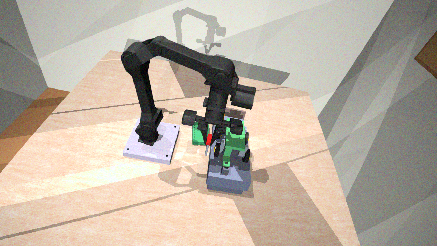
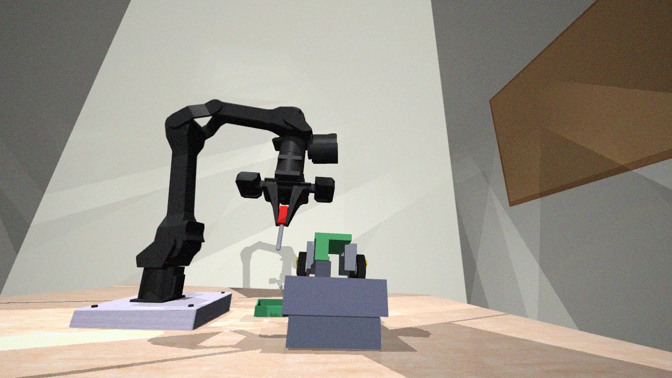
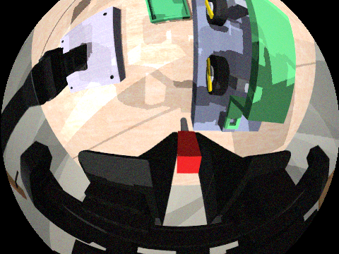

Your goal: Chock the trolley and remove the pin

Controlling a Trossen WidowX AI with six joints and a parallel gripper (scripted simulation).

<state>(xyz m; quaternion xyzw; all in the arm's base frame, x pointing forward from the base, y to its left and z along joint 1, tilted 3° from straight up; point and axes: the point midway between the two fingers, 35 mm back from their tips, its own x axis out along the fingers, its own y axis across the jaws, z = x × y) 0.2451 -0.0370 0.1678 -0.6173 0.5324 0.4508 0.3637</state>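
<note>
Right now the green tray is 60 mm behind my gripper tip, 180 mm to the left of it and 180 mm below it. The rest, counted from my gripper tip: grey ramp 80 mm ahead, 100 mm to the left, 120 mm below; then red-headed stop pin right at my gripper tip; then trolley 80 mm ahead, 100 mm to the left, 60 mm below.
</note>
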